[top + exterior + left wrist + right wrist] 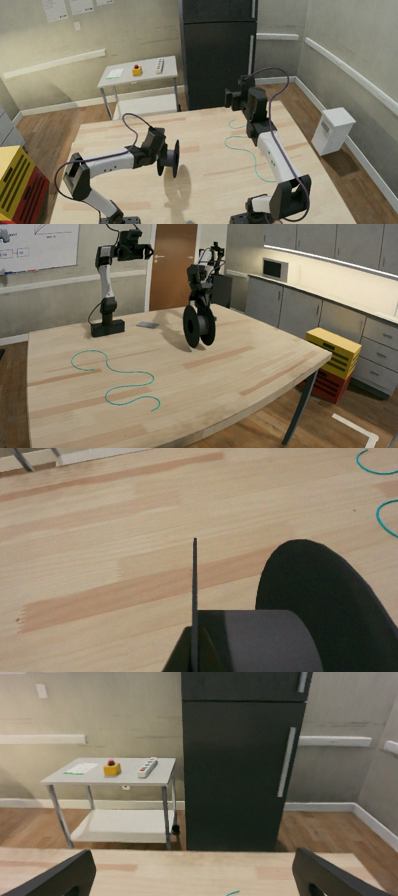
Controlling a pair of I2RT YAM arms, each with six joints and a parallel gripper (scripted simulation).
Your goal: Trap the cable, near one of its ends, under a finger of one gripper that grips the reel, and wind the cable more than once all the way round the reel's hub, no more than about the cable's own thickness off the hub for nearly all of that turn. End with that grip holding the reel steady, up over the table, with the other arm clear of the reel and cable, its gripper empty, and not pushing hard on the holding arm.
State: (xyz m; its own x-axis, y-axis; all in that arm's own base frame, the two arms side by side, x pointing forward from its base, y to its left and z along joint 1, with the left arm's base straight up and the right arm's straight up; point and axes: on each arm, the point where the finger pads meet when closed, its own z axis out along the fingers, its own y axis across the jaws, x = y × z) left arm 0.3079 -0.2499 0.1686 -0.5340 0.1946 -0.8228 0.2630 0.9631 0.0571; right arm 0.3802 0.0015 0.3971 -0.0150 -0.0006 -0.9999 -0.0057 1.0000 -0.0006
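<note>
Right now the black reel is 10 mm behind my left hand, 30 mm to the right of it and 80 mm below it. Also, from my left hand: flat grey plate: 370 mm behind, 130 mm to the right, 180 mm below.
</note>
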